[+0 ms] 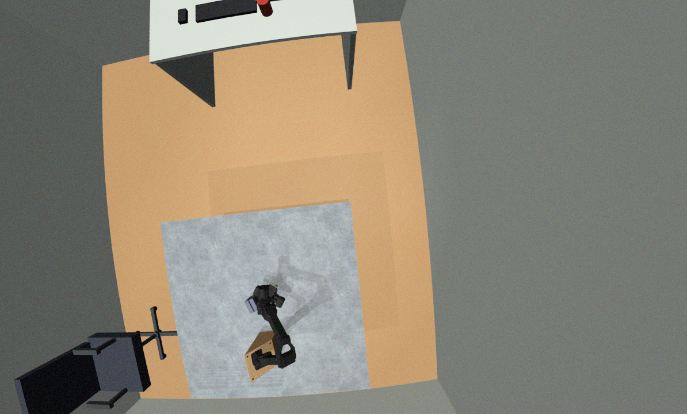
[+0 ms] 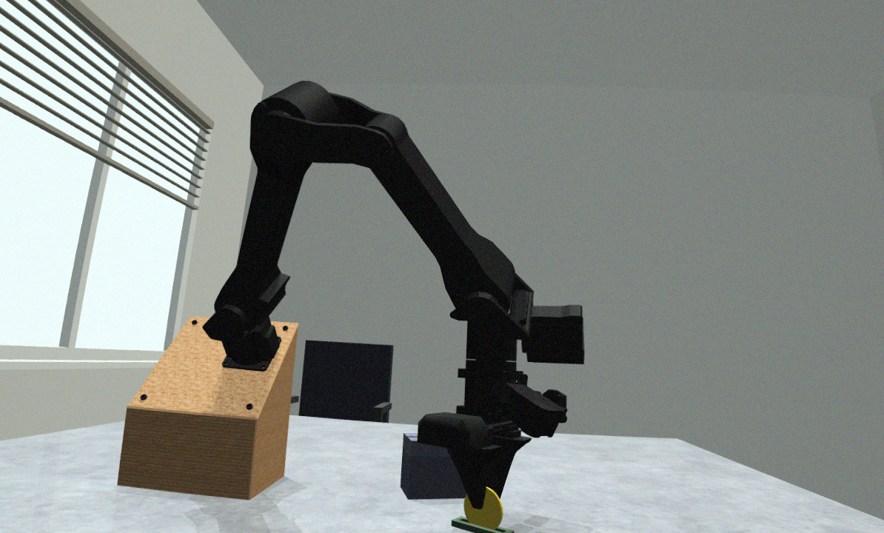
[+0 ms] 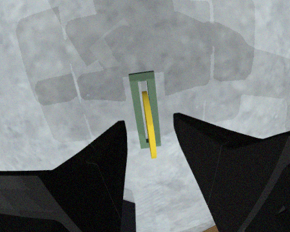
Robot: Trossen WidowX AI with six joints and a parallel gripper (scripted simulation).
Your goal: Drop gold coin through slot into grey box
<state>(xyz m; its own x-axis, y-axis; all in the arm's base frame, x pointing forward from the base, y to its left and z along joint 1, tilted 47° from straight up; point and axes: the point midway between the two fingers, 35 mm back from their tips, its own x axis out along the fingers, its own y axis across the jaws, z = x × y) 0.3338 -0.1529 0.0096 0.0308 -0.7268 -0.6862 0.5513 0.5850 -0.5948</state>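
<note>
The gold coin is 10 mm below my gripper tip.
</note>
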